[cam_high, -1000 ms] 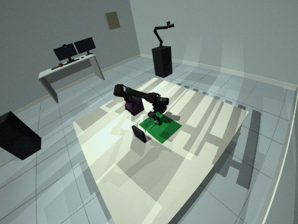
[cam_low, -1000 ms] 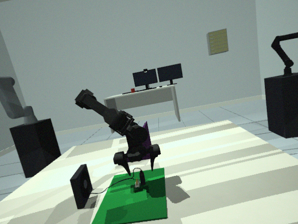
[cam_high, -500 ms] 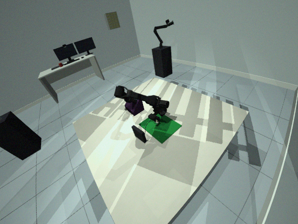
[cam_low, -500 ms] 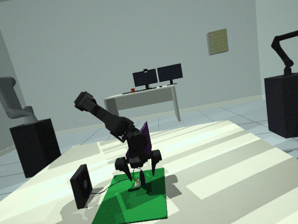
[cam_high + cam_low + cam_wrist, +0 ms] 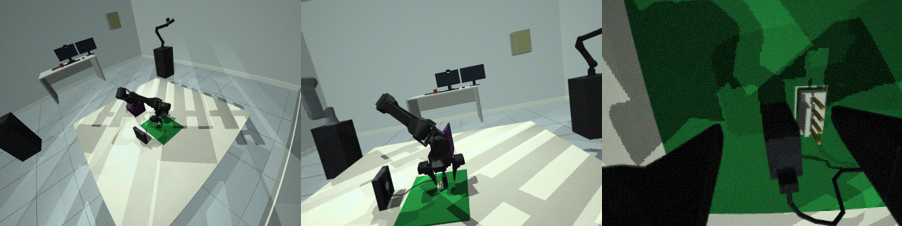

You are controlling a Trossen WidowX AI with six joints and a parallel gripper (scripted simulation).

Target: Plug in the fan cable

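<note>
My gripper tip is now 3 cm to the left of the pale header and 2 cm above it. Round my gripper tip: green board 4 cm ahead, 3 cm to the right, 3 cm below; black fan plug 1 cm behind, 1 cm above; black fan 23 cm to the right, 4 cm above, 3 cm ahead.
</note>
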